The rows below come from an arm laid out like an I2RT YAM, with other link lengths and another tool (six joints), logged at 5 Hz.
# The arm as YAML. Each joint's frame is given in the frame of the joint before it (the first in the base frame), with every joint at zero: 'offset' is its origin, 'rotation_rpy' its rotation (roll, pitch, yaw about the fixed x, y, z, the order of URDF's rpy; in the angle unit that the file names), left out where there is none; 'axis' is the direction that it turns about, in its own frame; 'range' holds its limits. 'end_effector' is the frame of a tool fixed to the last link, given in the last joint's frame.
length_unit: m
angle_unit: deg
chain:
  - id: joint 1
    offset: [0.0, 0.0, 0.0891]
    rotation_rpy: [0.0, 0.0, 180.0]
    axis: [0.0, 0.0, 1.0]
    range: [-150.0, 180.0]
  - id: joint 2
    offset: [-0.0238, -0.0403, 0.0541]
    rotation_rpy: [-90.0, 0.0, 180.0]
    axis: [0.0, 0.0, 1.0]
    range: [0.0, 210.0]
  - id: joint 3
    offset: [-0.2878, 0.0, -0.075]
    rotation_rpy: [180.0, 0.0, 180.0]
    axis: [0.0, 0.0, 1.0]
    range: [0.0, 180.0]
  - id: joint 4
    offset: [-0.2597, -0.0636, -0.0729]
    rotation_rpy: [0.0, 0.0, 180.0]
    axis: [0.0, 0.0, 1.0]
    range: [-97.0, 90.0]
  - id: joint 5
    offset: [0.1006, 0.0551, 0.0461]
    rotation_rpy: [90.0, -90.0, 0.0]
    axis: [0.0, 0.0, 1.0]
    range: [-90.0, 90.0]
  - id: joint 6
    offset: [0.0, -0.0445, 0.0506]
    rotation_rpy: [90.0, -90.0, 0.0]
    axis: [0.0, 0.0, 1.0]
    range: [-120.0, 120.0]
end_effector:
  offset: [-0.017, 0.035, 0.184]
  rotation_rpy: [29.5, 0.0, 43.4]
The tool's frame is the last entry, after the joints.
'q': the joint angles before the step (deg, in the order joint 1, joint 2, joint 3, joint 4, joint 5, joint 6). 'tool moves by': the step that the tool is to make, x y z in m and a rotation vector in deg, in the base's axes. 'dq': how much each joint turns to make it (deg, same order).
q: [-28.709, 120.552, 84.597, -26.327, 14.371, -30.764]
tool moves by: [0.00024, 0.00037, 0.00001, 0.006, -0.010, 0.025]
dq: [0.044, -0.001, -0.001, 0.000, 0.000, 0.022]
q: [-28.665, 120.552, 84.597, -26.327, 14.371, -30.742]
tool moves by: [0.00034, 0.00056, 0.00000, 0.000, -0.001, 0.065]
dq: [0.065, -0.001, -0.002, 0.002, 0.000, 0.001]
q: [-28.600, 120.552, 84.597, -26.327, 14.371, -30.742]
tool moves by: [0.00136, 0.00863, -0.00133, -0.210, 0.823, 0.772]
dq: [1.093, -0.023, -0.001, -0.655, 0.656, 0.022]
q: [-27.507, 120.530, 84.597, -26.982, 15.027, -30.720]
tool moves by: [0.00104, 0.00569, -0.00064, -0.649, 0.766, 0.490]
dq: [0.984, 0.001, 0.001, -0.394, 1.049, 0.023]
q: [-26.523, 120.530, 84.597, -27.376, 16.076, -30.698]
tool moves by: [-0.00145, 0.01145, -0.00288, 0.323, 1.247, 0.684]
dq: [1.159, -0.044, 0.000, -1.398, 0.437, 0.328]
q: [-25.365, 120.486, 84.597, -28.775, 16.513, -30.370]
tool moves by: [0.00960, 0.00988, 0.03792, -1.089, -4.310, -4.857]
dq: [2.339, -4.240, 0.001, -2.033, 2.514, 7.125]
